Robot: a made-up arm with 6 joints.
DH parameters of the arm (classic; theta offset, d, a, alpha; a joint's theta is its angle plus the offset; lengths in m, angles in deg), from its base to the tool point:
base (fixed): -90 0.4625 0.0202 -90
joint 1: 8.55 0 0.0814 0
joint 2: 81.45 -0.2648 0.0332 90
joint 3: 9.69 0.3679 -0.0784 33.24
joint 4: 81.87 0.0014 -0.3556 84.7
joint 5: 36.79 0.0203 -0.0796 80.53
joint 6: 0 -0.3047 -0.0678 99.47
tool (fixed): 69.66 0.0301 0 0
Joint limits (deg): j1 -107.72..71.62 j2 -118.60..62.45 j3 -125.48..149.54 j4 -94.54..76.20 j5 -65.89..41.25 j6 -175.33..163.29
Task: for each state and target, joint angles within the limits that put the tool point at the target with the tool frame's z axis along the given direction. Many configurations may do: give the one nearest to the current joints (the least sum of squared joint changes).
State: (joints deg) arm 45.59 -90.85 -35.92 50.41 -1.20 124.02
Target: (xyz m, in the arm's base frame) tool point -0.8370 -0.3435 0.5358 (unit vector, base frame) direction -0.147 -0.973 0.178
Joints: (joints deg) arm 38.13 -82.73 -47.07 62.29 20.48 157.66
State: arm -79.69 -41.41 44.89 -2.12 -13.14 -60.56
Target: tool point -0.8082 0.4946 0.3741 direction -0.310 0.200 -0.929
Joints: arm -96.10 -64.52 3.20 -39.44 -31.90 -56.50
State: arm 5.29 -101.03 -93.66 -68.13 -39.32 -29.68
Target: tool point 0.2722 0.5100 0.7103 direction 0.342 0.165 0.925
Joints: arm -40.35 -118.60 -115.71 -70.06 -52.97 -23.12
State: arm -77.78 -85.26 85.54 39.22 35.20 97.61
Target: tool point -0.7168 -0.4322 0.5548 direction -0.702 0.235 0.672
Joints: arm -41.99 -59.64 34.86 15.52 41.25 62.69
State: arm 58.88 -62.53 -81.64 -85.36 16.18 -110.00
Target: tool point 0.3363 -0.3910 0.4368 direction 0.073 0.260 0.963
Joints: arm 71.62 -15.72 -110.13 -36.49 28.50 -122.15
